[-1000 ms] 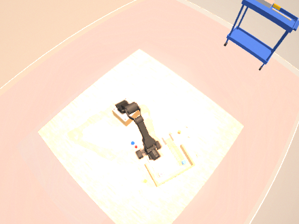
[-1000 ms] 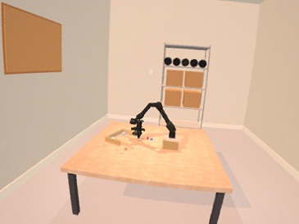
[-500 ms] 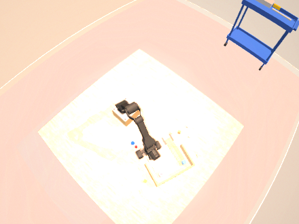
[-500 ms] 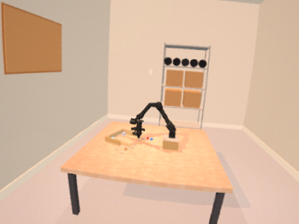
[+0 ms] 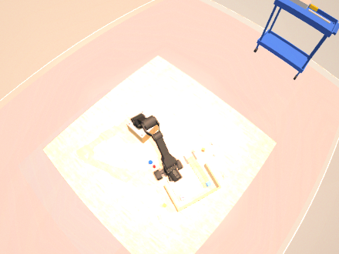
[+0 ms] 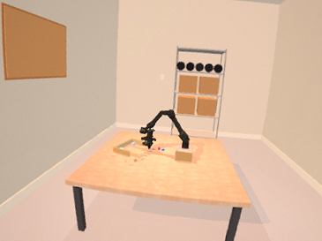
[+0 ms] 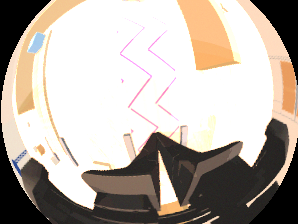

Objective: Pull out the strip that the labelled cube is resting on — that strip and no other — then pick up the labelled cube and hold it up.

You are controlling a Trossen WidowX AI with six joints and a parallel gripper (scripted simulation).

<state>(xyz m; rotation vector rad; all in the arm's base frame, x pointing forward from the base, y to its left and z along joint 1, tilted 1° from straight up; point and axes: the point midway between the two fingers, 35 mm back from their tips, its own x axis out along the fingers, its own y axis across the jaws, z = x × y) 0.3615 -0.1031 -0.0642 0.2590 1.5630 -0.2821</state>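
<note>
The labelled cube is 180 mm ahead of my gripper tip, 60 mm to the right of it and 20 mm above it.
</note>
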